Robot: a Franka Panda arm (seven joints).
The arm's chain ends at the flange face. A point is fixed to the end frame.
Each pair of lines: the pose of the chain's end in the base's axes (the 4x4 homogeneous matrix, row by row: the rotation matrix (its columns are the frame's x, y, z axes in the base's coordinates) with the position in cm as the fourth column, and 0 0 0 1 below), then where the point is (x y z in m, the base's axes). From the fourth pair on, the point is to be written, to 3 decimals.
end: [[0.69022 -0.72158 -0.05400 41.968], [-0.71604 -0.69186 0.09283 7.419], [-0.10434 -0.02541 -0.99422 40.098], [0 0 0 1]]
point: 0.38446 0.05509 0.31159
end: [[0.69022 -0.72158 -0.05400 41.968], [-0.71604 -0.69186 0.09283 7.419], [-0.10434 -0.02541 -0.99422 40.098], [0 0 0 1]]
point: 0.38446 0.05509 0.31159
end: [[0.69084 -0.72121 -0.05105 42.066], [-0.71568 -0.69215 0.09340 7.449], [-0.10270 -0.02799 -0.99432 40.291], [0 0 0 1]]
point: 0.38572 0.05542 0.31340
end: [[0.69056 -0.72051 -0.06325 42.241], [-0.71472 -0.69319 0.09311 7.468], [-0.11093 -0.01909 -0.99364 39.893], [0 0 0 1]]
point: 0.386 0.056 0.310
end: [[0.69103 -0.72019 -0.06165 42.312], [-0.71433 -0.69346 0.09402 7.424], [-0.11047 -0.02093 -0.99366 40.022], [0 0 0 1]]
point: 0.387 0.055 0.311
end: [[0.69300 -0.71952 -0.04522 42.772], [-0.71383 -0.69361 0.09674 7.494], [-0.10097 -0.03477 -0.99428 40.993], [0 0 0 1]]
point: 0.393 0.056 0.320
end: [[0.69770 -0.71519 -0.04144 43.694], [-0.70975 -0.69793 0.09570 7.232], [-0.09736 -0.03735 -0.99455 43.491], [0 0 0 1]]
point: 0.403 0.053 0.345
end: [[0.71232 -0.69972 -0.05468 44.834], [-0.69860 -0.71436 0.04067 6.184], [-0.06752 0.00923 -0.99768 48.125], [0 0 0 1]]
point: 0.414 0.037 0.393
